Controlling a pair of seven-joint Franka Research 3 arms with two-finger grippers.
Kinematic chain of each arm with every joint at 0, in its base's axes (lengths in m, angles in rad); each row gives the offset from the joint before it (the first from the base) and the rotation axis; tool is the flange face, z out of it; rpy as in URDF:
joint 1: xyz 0 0 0.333 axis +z
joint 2: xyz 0 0 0 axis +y
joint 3: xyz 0 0 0.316 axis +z
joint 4: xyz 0.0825 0 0 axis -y
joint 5: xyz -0.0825 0 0.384 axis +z
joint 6: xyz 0 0 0 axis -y
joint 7: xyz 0.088 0 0 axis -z
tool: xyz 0 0 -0.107 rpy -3.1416 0 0
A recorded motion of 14 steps. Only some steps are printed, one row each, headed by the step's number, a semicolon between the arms.
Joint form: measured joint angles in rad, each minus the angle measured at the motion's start. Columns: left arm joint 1, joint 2, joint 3, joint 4, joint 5, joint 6, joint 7; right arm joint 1, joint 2, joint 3, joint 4, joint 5, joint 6, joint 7.
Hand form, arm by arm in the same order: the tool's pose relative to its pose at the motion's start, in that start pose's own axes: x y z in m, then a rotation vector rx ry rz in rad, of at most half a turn. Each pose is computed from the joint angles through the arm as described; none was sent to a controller.
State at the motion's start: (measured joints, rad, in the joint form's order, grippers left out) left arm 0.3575 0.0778 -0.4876 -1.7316 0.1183 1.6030 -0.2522; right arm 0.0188 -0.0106 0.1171 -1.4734 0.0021 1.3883 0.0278
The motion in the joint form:
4: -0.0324 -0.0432 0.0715 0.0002 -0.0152 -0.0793 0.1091; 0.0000 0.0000 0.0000 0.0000 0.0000 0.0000 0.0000
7: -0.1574 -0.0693 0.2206 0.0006 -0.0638 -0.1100 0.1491; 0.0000 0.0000 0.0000 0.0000 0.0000 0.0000 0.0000
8: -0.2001 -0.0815 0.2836 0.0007 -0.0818 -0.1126 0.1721; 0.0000 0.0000 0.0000 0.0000 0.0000 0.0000 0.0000
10: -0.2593 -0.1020 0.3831 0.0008 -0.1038 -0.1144 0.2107; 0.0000 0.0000 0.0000 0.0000 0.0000 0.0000 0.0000
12: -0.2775 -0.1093 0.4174 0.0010 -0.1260 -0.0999 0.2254; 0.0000 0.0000 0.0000 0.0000 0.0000 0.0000 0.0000
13: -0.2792 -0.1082 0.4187 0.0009 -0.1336 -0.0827 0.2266; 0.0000 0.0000 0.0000 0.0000 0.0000 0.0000 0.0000
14: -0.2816 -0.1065 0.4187 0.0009 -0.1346 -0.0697 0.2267; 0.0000 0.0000 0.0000 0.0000 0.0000 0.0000 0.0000
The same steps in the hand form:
4: -0.0159 -0.0214 -0.0108 0.0075 -0.0453 0.0632; 0.0000 0.0000 0.0000 0.0000 0.0000 0.0000
7: -0.0252 -0.0295 -0.0192 -0.0340 -0.0606 0.0774; 0.0000 0.0000 0.0000 0.0000 0.0000 0.0000
8: -0.0277 -0.0388 -0.0238 -0.0549 -0.0548 0.0802; 0.0000 0.0000 0.0000 0.0000 0.0000 0.0000
10: -0.0317 -0.0590 -0.0315 -0.0859 -0.0402 0.0791; 0.0000 0.0000 0.0000 0.0000 0.0000 0.0000
12: -0.0317 -0.0656 -0.0357 -0.1132 -0.0202 0.0783; 0.0000 0.0000 0.0000 0.0000 0.0000 0.0000
13: -0.0296 -0.0644 -0.0368 -0.1219 -0.0046 0.0793; 0.0000 0.0000 0.0000 0.0000 0.0000 0.0000
14: -0.0278 -0.0629 -0.0372 -0.1233 0.0067 0.0812; 0.0000 0.0000 0.0000 0.0000 0.0000 0.0000

